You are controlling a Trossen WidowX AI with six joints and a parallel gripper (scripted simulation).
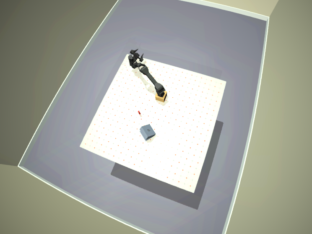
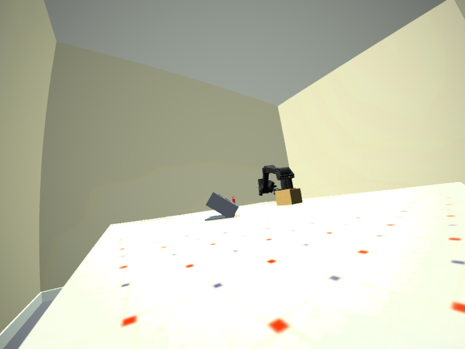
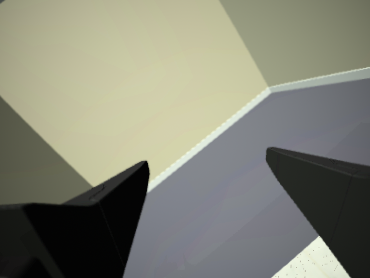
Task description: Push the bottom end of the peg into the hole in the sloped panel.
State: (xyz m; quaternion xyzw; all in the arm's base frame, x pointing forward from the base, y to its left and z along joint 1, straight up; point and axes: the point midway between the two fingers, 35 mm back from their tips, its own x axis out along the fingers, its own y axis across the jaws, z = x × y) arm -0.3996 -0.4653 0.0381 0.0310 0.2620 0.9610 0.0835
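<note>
Now: gripper tip 710 mm short of the peg, 320 mm to the right of it and 60 mm above it. From my gripper tip the other things lie so: sloped panel: 870 mm ahead, 490 mm to the left, 70 mm below.
</note>
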